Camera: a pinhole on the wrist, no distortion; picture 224 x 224 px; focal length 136.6 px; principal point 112.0 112.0 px. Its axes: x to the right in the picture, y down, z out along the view. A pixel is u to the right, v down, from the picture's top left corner.
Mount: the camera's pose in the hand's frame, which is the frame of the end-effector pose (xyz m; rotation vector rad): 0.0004 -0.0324 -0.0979 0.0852 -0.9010 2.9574
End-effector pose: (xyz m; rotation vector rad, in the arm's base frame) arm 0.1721 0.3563 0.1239 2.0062 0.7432 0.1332
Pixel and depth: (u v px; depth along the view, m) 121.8 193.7 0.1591
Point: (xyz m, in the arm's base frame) 0.0669 0.4352 -0.0280
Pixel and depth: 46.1 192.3 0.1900
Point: 0.1385 0.4971 -0.0818
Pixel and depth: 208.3 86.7 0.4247
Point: -0.0182 0.0334 -0.1505
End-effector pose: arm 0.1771 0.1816 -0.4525 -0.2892 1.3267 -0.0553
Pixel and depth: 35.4 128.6 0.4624
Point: 0.5148 -0.1645 -0.5787
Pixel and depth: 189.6 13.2 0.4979
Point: 0.6315 0.3219 -0.1115
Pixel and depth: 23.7 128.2 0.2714
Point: 0.3428 -0.0466 -0.5543
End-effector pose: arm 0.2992 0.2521 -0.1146 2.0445 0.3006 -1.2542
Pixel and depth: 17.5 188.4 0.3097
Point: 0.1866 0.4418 -0.4699
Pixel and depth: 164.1 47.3 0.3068
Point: 0.0415 0.1599 -0.1373
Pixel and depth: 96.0 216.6 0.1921
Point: 0.1863 0.4528 -0.2437
